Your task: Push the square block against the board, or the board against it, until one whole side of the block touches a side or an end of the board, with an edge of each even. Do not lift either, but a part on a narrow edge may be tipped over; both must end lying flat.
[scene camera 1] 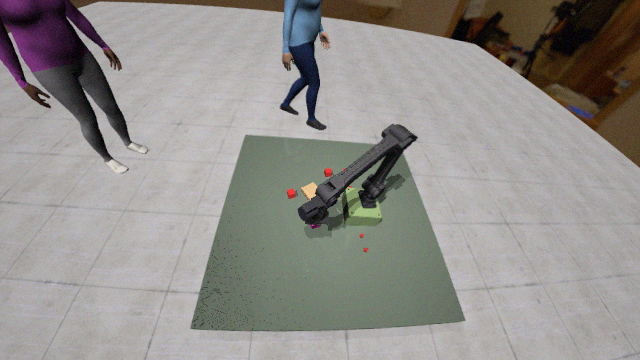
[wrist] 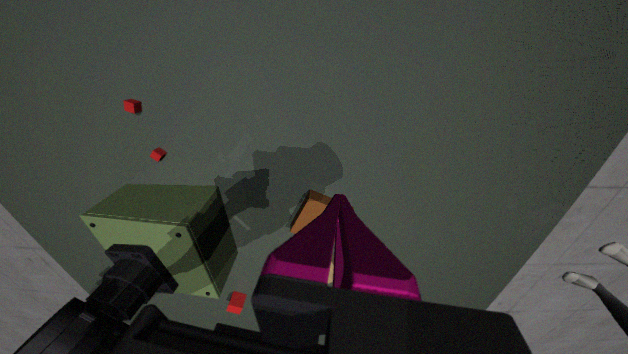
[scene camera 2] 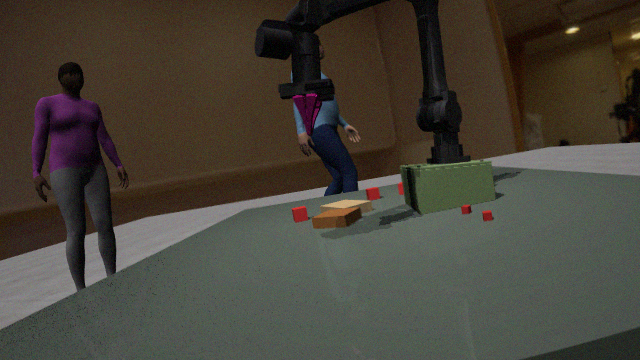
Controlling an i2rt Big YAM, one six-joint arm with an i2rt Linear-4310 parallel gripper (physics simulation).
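Frame: origin at the arm's base, x ahead, y right, z down, level; millimetres.
Where they show: gripper, between the fingertips: [scene camera 1: 312, 227] [wrist: 338, 201] [scene camera 2: 309, 135]; arm's base, origin of its link: [scene camera 1: 366, 199] [wrist: 147, 266] [scene camera 2: 447, 162].
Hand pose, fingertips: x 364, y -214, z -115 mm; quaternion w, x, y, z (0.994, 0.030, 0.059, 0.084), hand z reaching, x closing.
Each offset is from my fingertips to the centre of the thing. "*": to the spot under its first point. Level surfaces: height alone.
The square block, orange-brown {dz +205, dx -31, dy +201 mm} [scene camera 2: 336, 218] [wrist: 311, 211], lies flat on the green mat {dz +219 mm} [scene camera 1: 280, 280] [scene camera 2: 250, 290]. In scene camera 1 the arm hides it. The board, pale tan {dz +205, dx -65, dy +335 mm} [scene camera 1: 309, 191] [scene camera 2: 347, 205], lies flat just behind the block in scene camera 2; whether they touch or their edges are even cannot be told. A sliver of the board {* dz +190, dx -23, dy +350 mm} [wrist: 330, 270] shows between the fingers in the wrist view. My gripper [scene camera 1: 315, 226] [scene camera 2: 310, 133] [wrist: 338, 201] is shut and empty, its magenta fingers pointing down, high above the block and board. In the wrist view the fingers hide part of the block.
Red cubes {dz +199, dx +77, dy +343 mm} [scene camera 1: 291, 193] {dz +199, dx -187, dy +511 mm} [scene camera 1: 328, 172] [scene camera 2: 300, 214] [scene camera 2: 373, 193] lie near the board. Two small red cubes {dz +211, dx -309, dy +31 mm} [scene camera 1: 361, 235] {dz +211, dx -310, dy -55 mm} [scene camera 1: 365, 250] [wrist: 132, 106] [wrist: 158, 154] lie beyond the green box [scene camera 1: 365, 220] [scene camera 2: 455, 185] [wrist: 150, 200] under the arm's base. Two human figures stand beyond the mat.
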